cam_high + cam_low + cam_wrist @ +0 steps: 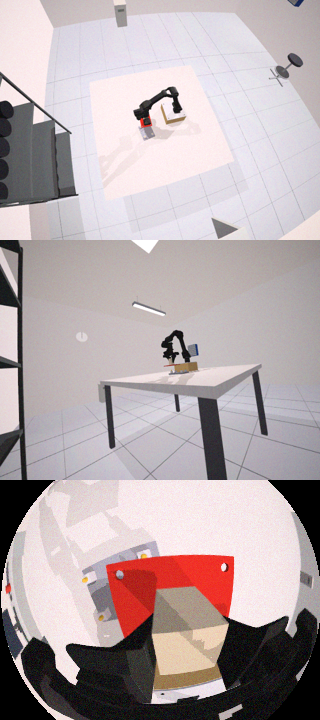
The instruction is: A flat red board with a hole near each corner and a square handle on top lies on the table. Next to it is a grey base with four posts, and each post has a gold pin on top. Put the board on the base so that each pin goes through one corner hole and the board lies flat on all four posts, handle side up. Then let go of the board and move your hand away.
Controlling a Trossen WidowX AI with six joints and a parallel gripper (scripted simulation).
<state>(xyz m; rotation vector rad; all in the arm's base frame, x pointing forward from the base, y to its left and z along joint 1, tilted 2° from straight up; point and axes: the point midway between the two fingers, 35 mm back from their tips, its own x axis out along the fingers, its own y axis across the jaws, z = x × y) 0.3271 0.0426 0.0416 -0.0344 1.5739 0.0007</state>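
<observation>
Right now the grey base is 11 cm below my gripper tip and 8 cm to the left of it. The rest, counted from my gripper tip: red board right at my gripper tip.
</observation>
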